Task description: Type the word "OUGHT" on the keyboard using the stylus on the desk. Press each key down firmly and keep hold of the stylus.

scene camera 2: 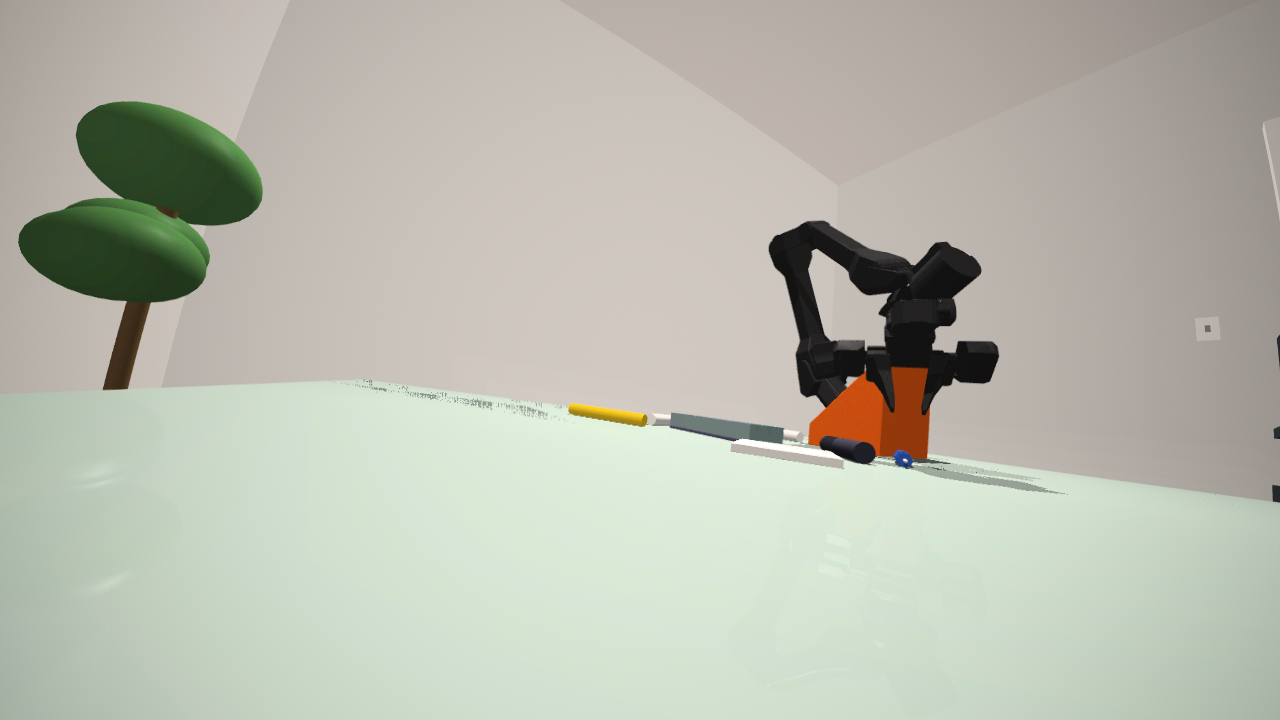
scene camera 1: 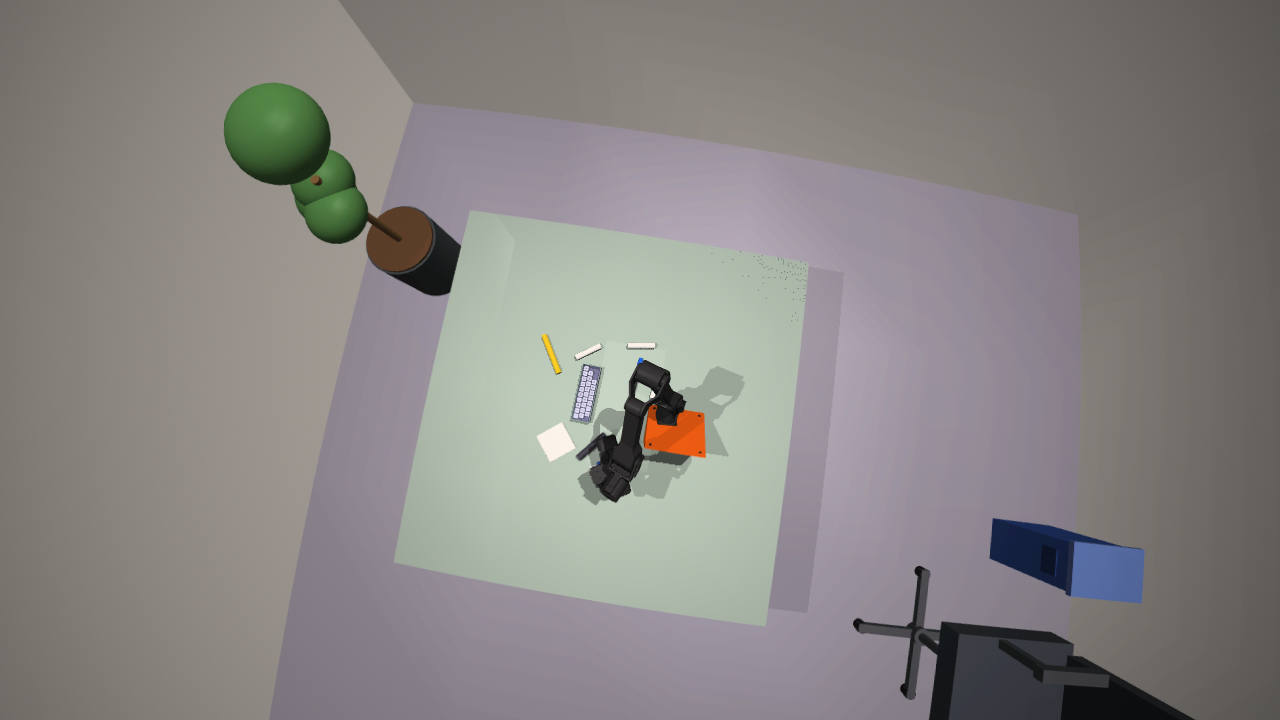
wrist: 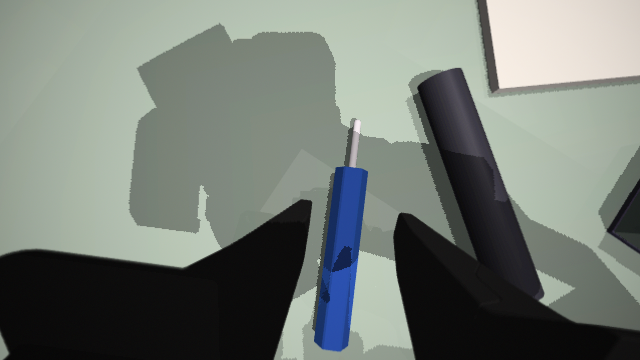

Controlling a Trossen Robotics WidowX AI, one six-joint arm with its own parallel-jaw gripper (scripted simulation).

I see my gripper (scene camera 2: 908, 412), a blue stylus (wrist: 335, 305), a yellow stick (scene camera 2: 637, 419) and a white pad (scene camera 2: 786, 452).
The white pad is seen too in scene camera 1 (scene camera 1: 556, 442) and in the wrist view (wrist: 523, 52). My gripper is seen too in scene camera 1 (scene camera 1: 603, 466) and in the wrist view (wrist: 353, 218). The wrist view misses the yellow stick: it is out of frame.
